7 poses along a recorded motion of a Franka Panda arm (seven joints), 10 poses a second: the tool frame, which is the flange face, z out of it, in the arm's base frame.
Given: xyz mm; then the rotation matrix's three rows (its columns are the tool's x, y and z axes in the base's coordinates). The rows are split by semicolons.
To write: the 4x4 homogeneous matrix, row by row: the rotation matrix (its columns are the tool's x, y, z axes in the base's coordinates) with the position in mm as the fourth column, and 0 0 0 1 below. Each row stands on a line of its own. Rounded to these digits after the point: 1 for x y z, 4 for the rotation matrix.
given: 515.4, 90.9, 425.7; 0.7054, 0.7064, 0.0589; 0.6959, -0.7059, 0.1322; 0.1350, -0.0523, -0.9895
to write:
0.7054, 0.7064, 0.0589, 515.4
0.6959, -0.7059, 0.1322, 90.9
0.1350, -0.0523, -0.9895, 425.7
0, 0, 0, 1

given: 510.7, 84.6, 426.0; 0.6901, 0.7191, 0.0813; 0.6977, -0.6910, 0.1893; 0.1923, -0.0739, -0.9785
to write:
0.6901, 0.7191, 0.0813, 510.7
0.6977, -0.6910, 0.1893, 84.6
0.1923, -0.0739, -0.9785, 426.0
0, 0, 0, 1

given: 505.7, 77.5, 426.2; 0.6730, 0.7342, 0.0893; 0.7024, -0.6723, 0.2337; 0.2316, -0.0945, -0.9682
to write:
0.6730, 0.7342, 0.0893, 505.7
0.7024, -0.6723, 0.2337, 77.5
0.2316, -0.0945, -0.9682, 426.2
0, 0, 0, 1

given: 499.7, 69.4, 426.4; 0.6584, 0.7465, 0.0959; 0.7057, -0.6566, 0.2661; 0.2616, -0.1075, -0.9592
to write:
0.6584, 0.7465, 0.0959, 499.7
0.7057, -0.6566, 0.2661, 69.4
0.2616, -0.1075, -0.9592, 426.4
0, 0, 0, 1

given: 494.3, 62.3, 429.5; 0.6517, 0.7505, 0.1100; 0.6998, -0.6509, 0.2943; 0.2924, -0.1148, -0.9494
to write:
0.6517, 0.7505, 0.1100, 494.3
0.6998, -0.6509, 0.2943, 62.3
0.2924, -0.1148, -0.9494, 429.5
0, 0, 0, 1

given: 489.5, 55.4, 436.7; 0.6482, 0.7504, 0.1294; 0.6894, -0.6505, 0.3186; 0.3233, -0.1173, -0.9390
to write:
0.6482, 0.7504, 0.1294, 489.5
0.6894, -0.6505, 0.3186, 55.4
0.3233, -0.1173, -0.9390, 436.7
0, 0, 0, 1

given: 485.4, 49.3, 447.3; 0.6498, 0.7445, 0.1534; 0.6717, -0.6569, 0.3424; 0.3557, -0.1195, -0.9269
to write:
0.6498, 0.7445, 0.1534, 485.4
0.6717, -0.6569, 0.3424, 49.3
0.3557, -0.1195, -0.9269, 447.3
0, 0, 0, 1

